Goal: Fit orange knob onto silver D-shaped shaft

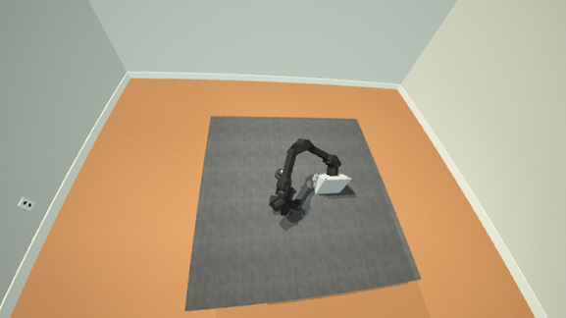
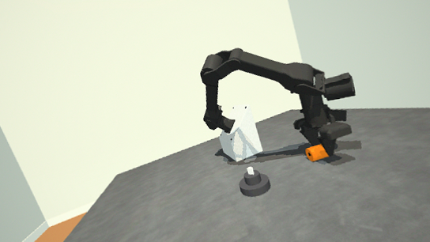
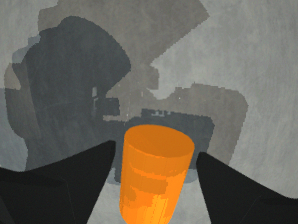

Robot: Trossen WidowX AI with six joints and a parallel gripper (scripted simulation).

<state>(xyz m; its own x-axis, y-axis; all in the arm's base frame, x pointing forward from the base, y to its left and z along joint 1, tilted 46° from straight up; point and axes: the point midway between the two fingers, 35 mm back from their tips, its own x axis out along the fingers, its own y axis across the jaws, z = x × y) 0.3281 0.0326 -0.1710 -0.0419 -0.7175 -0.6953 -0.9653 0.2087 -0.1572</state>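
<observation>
My gripper tip is now 1 cm below the orange knob. Also, from my gripper tip: round pedestal 2 cm behind, 24 cm to the right, 2 cm above.
</observation>
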